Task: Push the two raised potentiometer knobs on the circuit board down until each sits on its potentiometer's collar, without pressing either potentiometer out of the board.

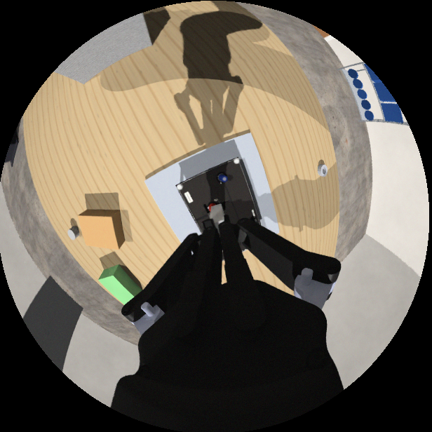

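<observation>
The dark circuit board (233, 194) lies on a pale blue-grey base plate (165, 195), with white dots at its corners. A blue knob (223, 177) stands near the board's upper part, clear of the fingers. A red knob (211, 206) shows partly at the fingertips, which hide most of it. My gripper (218, 213) is shut with nothing between its fingers. Its tips are over or at the red knob; whether they touch it I cannot tell. The collars under the knobs are too small or hidden to make out.
An orange block (100, 230) and a green block (119, 285) lie on the wooden table (60, 135) at the left. Small grey cylinders stand near the left edge (73, 232) and right edge. A grey box (110, 47) is at the upper left. A blue and white rack stands beyond the right edge.
</observation>
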